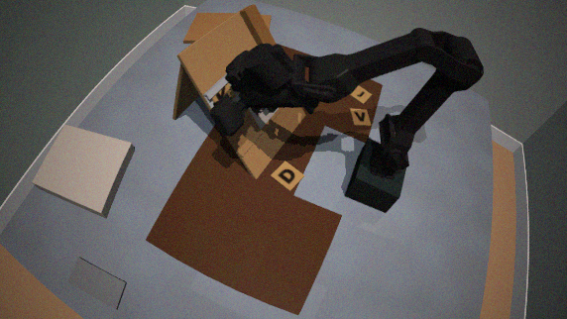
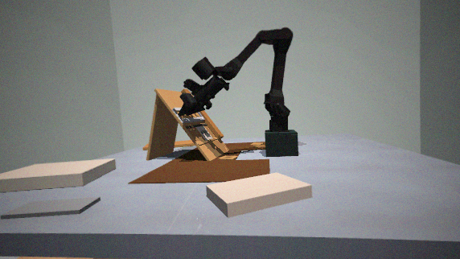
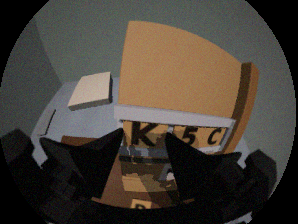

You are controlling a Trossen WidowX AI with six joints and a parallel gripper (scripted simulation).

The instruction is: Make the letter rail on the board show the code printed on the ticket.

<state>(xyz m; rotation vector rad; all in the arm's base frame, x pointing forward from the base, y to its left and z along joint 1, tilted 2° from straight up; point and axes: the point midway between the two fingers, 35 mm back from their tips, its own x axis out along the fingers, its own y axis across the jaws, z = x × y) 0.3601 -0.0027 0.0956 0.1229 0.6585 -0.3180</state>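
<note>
Right now my gripper tip is 8 cm past the white ticket, 6 cm to the left of it and 8 cm above it. Round my gripper tip: thin grey plate 20 cm ahead, 46 cm to the left, 18 cm below; brown mat 18 cm behind, 3 cm to the right, 18 cm below; beige block 38 cm ahead, 19 cm to the left, 16 cm below.
</note>
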